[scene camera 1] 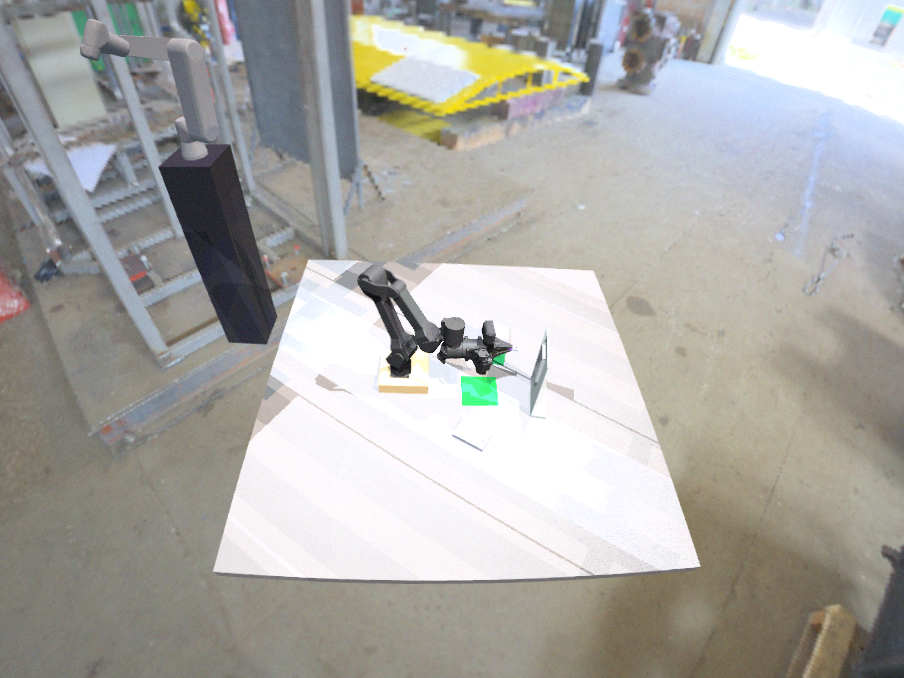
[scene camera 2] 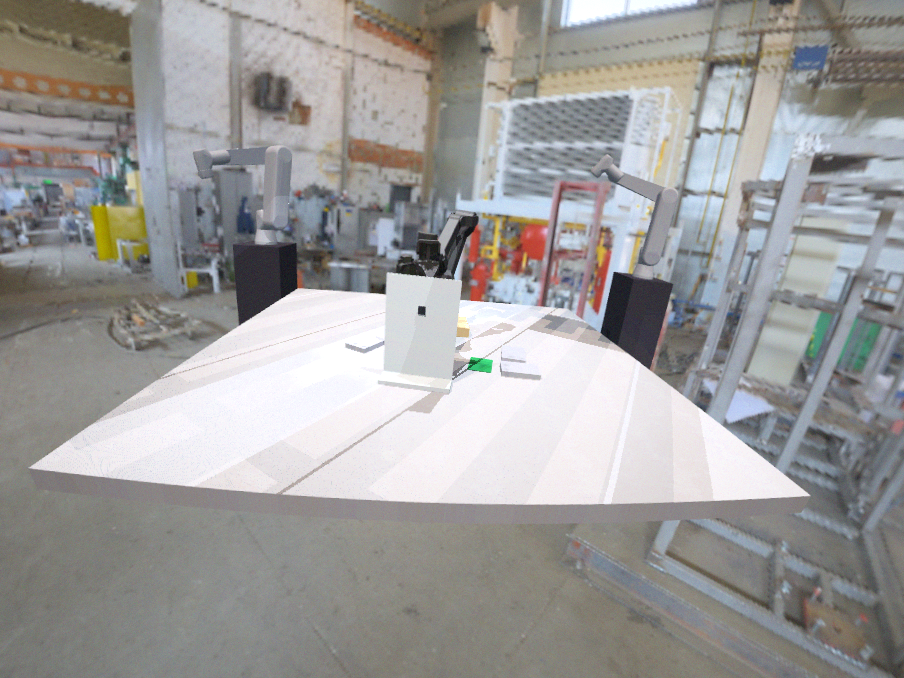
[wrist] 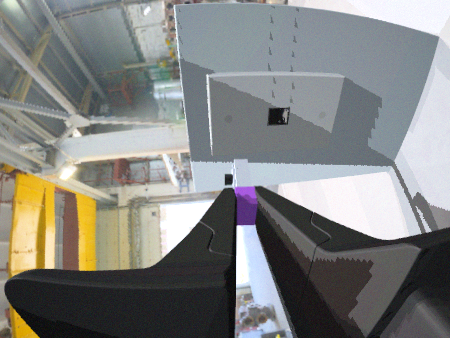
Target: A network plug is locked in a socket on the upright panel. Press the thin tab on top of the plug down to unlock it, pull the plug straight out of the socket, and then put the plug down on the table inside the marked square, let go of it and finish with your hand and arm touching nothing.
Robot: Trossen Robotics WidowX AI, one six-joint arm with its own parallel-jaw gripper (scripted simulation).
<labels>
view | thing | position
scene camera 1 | my gripper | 512,347
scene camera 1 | white upright panel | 538,397
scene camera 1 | green marked square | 476,391
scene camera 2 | my gripper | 429,281
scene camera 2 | white upright panel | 421,313
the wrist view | my gripper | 242,196
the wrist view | white upright panel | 304,97
</labels>
